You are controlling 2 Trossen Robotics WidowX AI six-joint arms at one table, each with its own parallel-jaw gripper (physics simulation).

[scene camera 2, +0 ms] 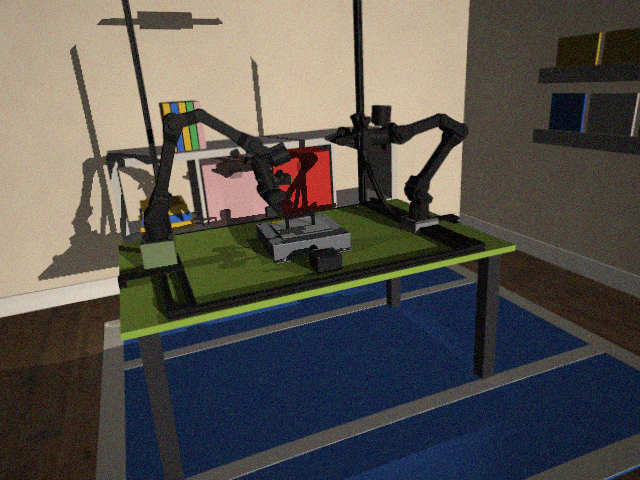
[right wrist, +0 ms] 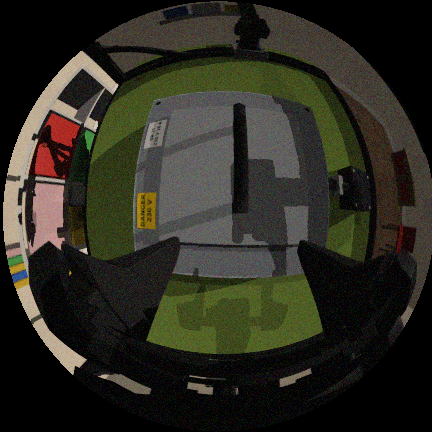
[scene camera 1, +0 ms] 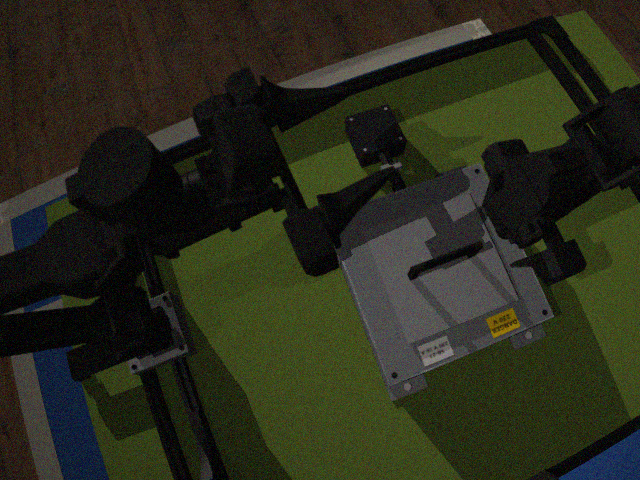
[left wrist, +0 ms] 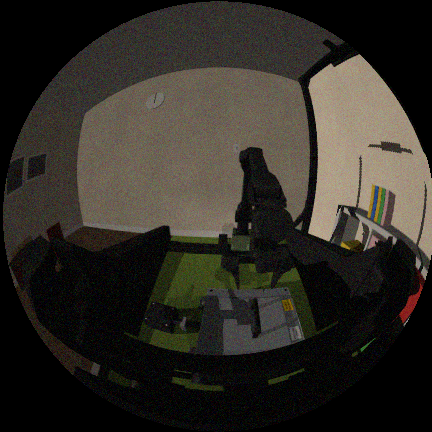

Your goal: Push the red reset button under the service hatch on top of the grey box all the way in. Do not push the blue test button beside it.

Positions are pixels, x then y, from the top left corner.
Labels:
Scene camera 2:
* my left gripper: 330, 139
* my right gripper: 278, 213
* service hatch: 312, 225
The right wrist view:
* my right gripper: 241, 245
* service hatch: 233, 174
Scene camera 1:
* my left gripper: 371, 128
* my right gripper: 498, 235
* service hatch: 440, 268
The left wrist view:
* my left gripper: 230, 233
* my right gripper: 254, 288
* service hatch: 244, 324

